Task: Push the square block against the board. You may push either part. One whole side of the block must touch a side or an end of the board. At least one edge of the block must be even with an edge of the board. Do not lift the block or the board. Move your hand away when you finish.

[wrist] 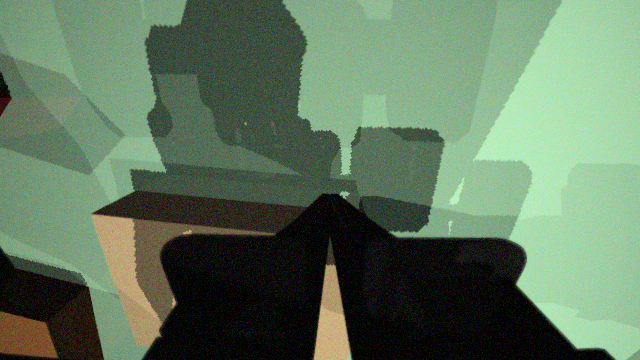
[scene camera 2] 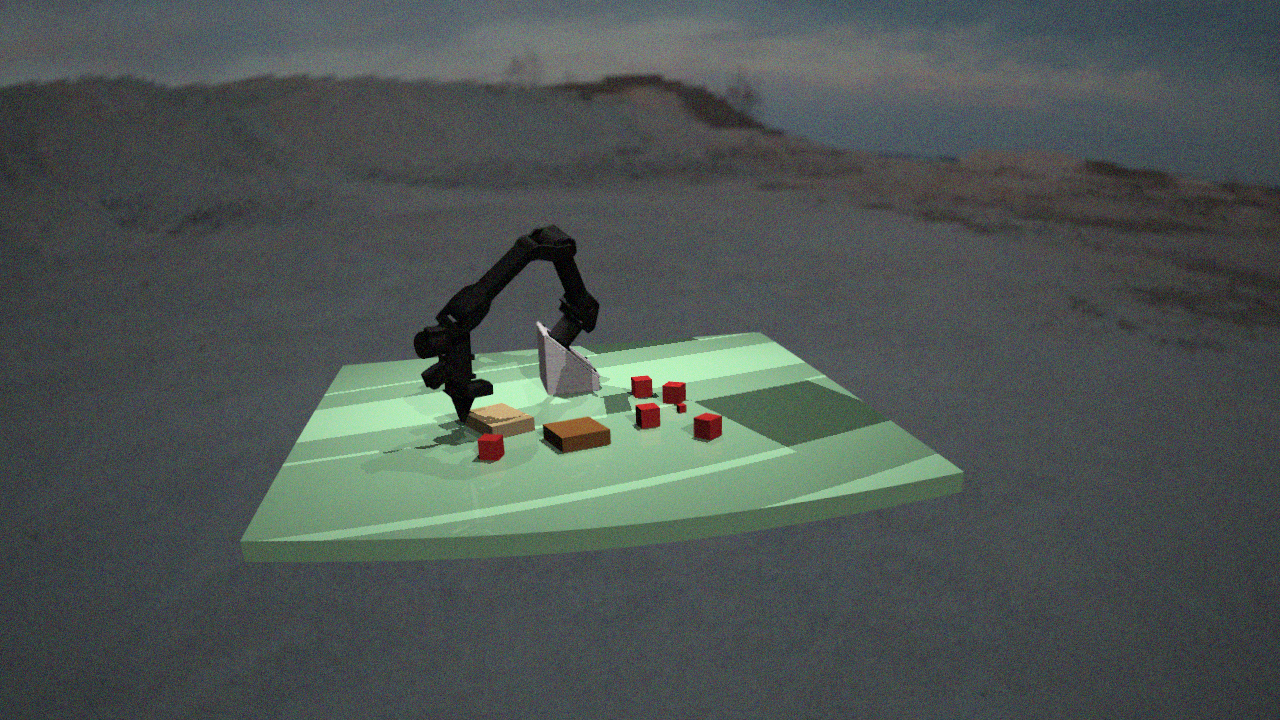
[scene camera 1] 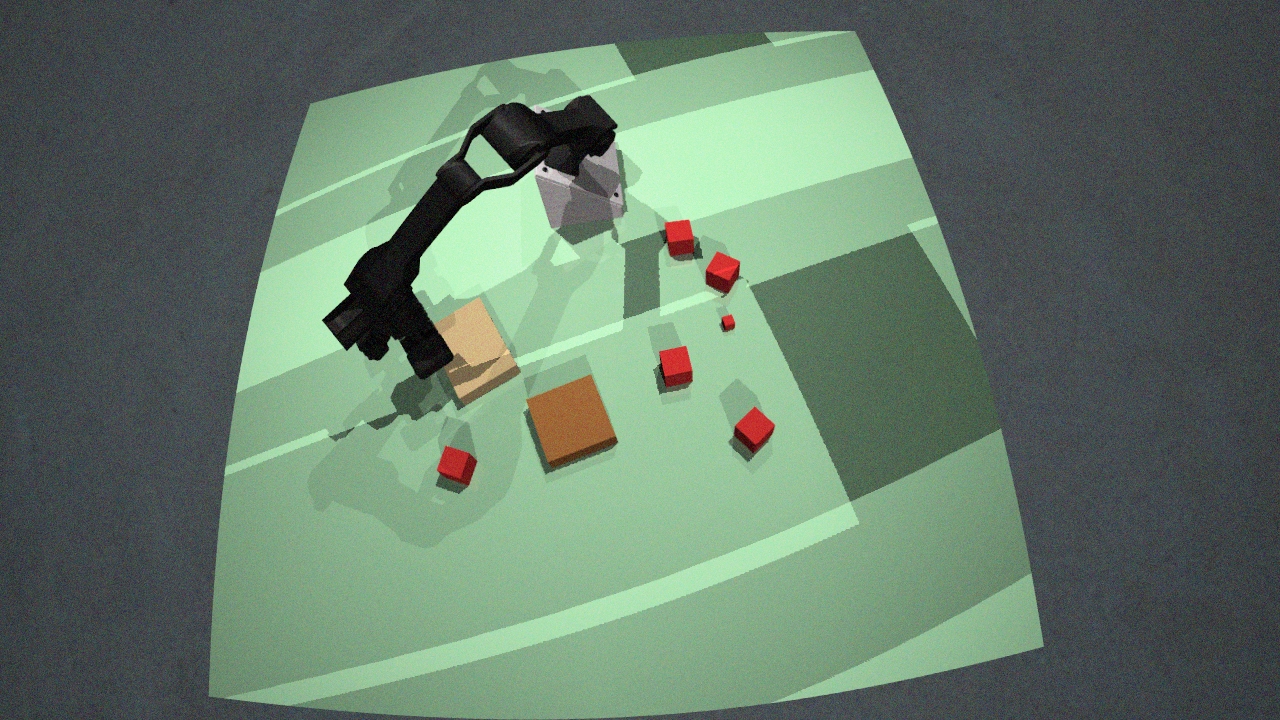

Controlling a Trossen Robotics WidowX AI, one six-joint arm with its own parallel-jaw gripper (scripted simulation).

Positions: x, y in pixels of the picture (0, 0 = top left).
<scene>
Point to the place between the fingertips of my gripper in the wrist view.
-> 329, 201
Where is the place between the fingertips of my gripper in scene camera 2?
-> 463, 421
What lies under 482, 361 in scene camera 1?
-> A tan board.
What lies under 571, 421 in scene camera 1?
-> A square block.
</scene>
